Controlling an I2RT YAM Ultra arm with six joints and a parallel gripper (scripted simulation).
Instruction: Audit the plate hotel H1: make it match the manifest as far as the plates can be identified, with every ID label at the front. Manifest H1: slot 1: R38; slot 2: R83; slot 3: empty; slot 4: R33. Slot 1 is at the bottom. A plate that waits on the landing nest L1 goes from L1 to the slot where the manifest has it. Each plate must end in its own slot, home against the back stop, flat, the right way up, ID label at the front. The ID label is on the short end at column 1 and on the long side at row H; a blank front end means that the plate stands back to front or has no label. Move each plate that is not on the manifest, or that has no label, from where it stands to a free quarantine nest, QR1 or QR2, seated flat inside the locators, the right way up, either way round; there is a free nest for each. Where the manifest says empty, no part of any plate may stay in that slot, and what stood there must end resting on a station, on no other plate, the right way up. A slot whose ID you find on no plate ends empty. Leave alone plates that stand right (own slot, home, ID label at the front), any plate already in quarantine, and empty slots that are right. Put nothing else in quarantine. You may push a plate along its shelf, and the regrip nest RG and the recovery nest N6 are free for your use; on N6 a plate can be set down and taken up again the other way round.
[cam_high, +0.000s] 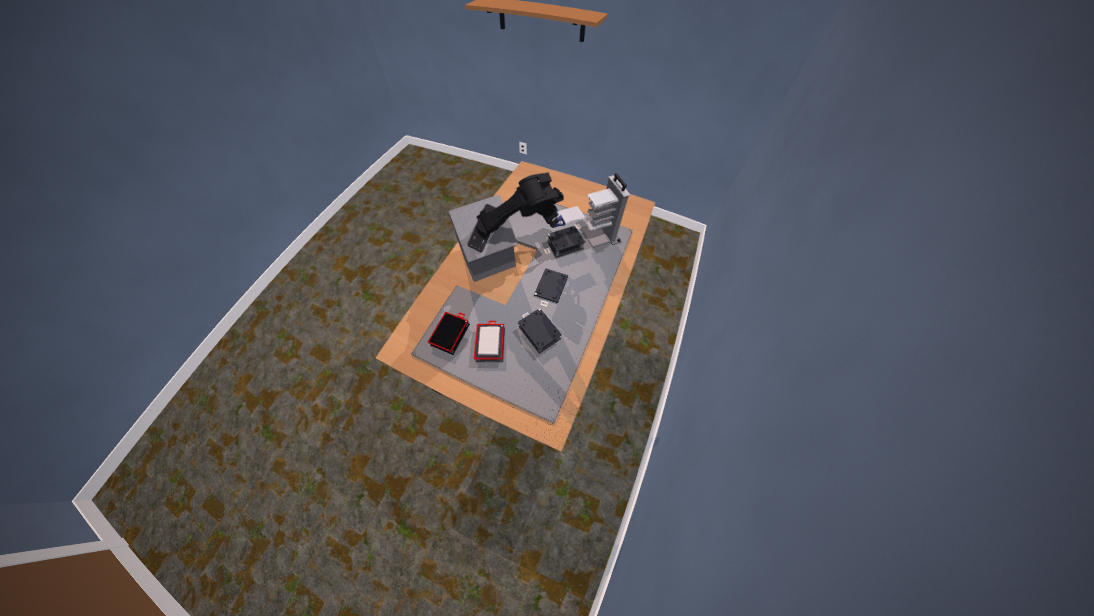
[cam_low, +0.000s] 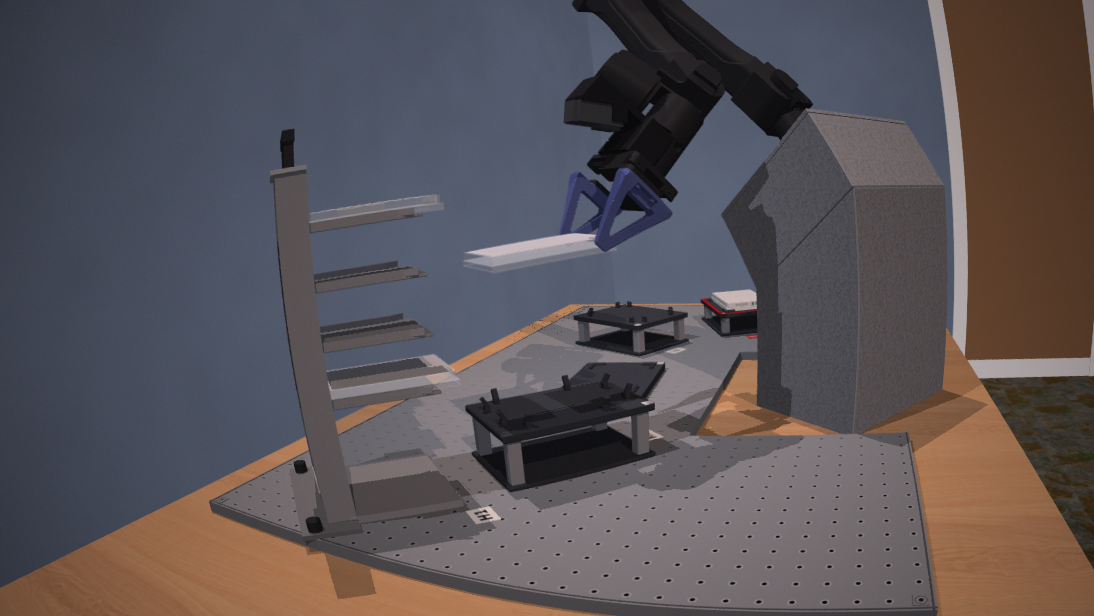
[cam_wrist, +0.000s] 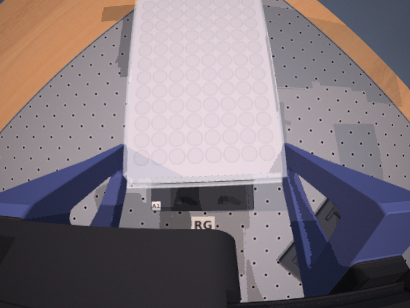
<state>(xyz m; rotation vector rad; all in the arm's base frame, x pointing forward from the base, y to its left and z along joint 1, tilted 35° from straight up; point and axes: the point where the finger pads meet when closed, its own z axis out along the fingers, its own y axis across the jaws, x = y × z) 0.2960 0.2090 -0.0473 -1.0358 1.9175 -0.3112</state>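
The regrip nest RG lies 4 cm ahead of my hand, 3 cm to the left of it and 17 cm below it. The rest, counted from my hand: plate hotel H1: 24 cm ahead, 18 cm to the left, 6 cm below; then flat nest N6: 2 cm ahead, 24 cm to the right, 22 cm below; then H1 tag: 8 cm ahead, 18 cm to the left, 22 cm below.
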